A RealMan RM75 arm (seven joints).
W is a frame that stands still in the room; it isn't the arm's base.
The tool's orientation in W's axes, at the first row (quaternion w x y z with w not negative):
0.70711 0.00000 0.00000 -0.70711
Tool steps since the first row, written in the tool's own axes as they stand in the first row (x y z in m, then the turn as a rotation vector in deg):
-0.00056 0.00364 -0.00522 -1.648 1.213 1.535
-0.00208 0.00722 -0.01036 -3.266 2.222 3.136
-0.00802 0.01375 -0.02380 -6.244 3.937 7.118
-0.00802 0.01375 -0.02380 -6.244 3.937 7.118
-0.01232 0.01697 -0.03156 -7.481 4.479 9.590
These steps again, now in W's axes. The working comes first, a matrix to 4 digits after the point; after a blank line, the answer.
The tool's axes in the first row as the columns of a matrix, in W's axes (used below as rounded here):
0.0000 1.0000 0.0000
-1.0000 0.0000 0.0000
0.0000 0.0000 1.0000

0.00364 0.00056 -0.00522 1.213 1.648 1.535
0.00722 0.00208 -0.01036 2.222 3.266 3.136
0.01375 0.00802 -0.02380 3.937 6.244 7.118
0.01375 0.00802 -0.02380 3.937 6.244 7.118
0.01697 0.01232 -0.03156 4.479 7.481 9.590

